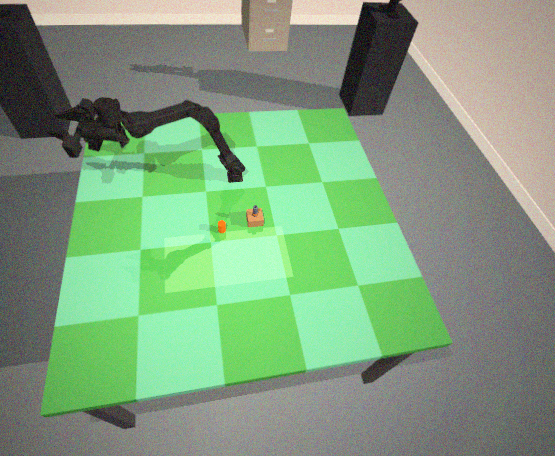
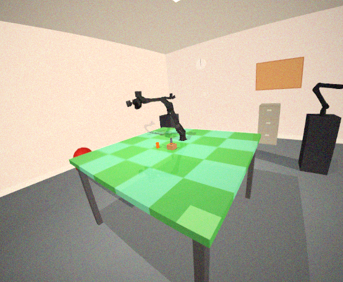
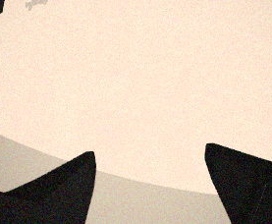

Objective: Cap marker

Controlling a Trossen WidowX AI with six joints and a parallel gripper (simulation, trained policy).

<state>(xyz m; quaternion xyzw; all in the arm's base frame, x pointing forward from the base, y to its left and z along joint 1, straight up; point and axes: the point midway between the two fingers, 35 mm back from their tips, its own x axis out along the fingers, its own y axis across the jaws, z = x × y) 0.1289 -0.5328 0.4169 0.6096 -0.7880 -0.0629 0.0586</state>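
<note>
Now: the orange cap 480 mm to the left of my gripper tip, 390 mm below it and 160 mm ahead of it. Also, from my gripper tip: brown holder block: 620 mm to the left, 400 mm below, 130 mm ahead.
</note>
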